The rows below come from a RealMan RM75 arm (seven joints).
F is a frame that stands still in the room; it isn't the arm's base.
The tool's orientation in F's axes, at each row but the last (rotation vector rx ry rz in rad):
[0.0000 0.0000 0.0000]
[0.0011 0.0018 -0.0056]
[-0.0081 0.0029 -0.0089]
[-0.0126 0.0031 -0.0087]
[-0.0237 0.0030 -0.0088]
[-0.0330 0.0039 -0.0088]
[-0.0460 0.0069 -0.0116]
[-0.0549 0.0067 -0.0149]
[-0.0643 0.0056 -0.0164]
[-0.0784 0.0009 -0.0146]
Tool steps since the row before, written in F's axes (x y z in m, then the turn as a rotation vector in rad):
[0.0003 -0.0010 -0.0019 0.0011 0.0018 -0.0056]
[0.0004 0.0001 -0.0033 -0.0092 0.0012 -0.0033]
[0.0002 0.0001 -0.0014 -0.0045 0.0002 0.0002]
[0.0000 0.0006 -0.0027 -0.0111 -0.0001 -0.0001]
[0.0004 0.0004 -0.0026 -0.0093 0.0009 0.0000]
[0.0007 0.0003 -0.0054 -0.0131 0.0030 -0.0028]
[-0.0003 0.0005 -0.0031 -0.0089 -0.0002 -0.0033]
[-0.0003 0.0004 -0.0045 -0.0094 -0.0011 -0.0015]
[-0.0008 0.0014 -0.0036 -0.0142 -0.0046 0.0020]
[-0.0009 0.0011 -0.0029 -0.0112 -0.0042 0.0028]
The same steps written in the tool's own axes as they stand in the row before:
[0.0003 -0.0010 -0.0019 0.0011 0.0018 -0.0056]
[0.0004 0.0001 -0.0033 -0.0092 0.0011 -0.0033]
[0.0002 0.0001 -0.0014 -0.0045 0.0002 0.0002]
[0.0000 0.0006 -0.0027 -0.0111 -0.0002 -0.0001]
[0.0004 0.0005 -0.0026 -0.0093 0.0008 0.0000]
[0.0007 0.0005 -0.0054 -0.0131 0.0030 -0.0028]
[-0.0003 0.0006 -0.0031 -0.0089 -0.0001 -0.0034]
[-0.0003 0.0006 -0.0045 -0.0094 -0.0012 -0.0016]
[-0.0008 0.0016 -0.0035 -0.0141 -0.0049 0.0016]
[-0.0009 0.0013 -0.0028 -0.0111 -0.0046 0.0024]

